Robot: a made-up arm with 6 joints.
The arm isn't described. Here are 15 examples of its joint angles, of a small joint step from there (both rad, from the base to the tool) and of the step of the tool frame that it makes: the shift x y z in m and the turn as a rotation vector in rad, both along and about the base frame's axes.
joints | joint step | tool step
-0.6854 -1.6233 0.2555 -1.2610 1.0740 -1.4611 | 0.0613 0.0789 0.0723 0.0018 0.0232 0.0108 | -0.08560 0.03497 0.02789 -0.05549 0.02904 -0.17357
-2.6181 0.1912 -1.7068 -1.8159 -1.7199 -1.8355 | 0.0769 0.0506 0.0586 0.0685 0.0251 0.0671 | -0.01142 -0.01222 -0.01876 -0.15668 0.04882 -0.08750
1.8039 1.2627 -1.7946 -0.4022 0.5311 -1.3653 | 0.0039 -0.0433 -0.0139 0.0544 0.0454 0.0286 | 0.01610 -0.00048 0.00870 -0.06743 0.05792 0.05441
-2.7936 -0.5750 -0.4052 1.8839 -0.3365 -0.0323 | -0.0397 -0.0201 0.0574 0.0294 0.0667 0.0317 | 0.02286 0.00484 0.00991 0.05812 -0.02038 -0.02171
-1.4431 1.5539 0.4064 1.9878 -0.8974 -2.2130 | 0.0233 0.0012 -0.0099 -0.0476 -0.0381 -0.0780 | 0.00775 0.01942 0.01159 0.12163 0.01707 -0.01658
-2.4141 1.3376 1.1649 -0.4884 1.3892 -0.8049 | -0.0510 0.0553 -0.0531 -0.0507 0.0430 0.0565 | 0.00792 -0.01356 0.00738 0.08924 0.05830 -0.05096
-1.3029 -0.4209 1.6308 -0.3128 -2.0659 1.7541 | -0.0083 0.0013 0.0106 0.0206 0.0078 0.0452 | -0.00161 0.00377 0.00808 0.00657 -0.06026 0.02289
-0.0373 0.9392 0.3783 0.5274 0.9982 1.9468 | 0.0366 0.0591 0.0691 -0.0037 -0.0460 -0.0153 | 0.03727 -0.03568 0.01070 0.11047 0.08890 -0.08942
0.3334 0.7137 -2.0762 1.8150 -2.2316 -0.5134 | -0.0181 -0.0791 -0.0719 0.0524 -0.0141 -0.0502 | -0.02392 0.03404 0.00601 -0.11232 -0.08676 0.08135
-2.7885 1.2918 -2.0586 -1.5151 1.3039 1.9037 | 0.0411 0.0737 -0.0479 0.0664 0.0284 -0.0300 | 0.00811 0.03279 -0.01571 0.03290 0.08075 -0.09048
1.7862 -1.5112 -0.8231 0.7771 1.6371 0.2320 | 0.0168 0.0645 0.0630 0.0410 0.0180 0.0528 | 0.04228 0.02677 0.01999 0.01638 0.01930 -0.10885
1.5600 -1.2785 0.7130 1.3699 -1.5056 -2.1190 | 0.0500 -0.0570 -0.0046 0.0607 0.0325 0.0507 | 0.00247 -0.02540 -0.02406 -0.12004 0.00868 -0.05484
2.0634 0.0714 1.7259 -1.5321 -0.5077 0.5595 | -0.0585 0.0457 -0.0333 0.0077 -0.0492 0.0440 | 0.01115 0.01003 0.00231 0.02205 -0.00442 0.07010
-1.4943 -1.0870 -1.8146 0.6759 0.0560 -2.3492 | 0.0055 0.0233 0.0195 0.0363 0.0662 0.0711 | 0.00298 -0.00654 0.01357 0.01393 0.06812 0.02779
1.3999 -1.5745 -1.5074 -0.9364 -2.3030 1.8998 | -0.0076 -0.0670 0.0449 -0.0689 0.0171 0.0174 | -0.01612 0.00098 0.01324 -0.08253 0.04037 0.05939
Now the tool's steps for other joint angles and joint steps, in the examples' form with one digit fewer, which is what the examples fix.
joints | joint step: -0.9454 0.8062 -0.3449 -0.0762 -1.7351 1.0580 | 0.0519 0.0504 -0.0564 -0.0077 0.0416 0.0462
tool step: 0.0257 0.0166 -0.0065 0.0084 -0.0677 -0.1491
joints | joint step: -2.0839 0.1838 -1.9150 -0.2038 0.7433 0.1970 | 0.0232 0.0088 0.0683 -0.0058 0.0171 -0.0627
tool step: -0.0047 -0.0153 0.0063 -0.0604 0.0303 -0.0597
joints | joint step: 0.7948 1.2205 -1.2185 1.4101 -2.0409 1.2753 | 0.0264 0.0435 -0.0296 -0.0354 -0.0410 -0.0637
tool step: -0.0105 -0.0387 -0.0087 -0.0288 0.0461 0.0276
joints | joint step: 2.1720 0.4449 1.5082 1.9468 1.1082 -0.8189 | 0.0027 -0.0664 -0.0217 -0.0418 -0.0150 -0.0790
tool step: 0.0300 0.0112 0.0043 0.0254 0.0398 0.0330
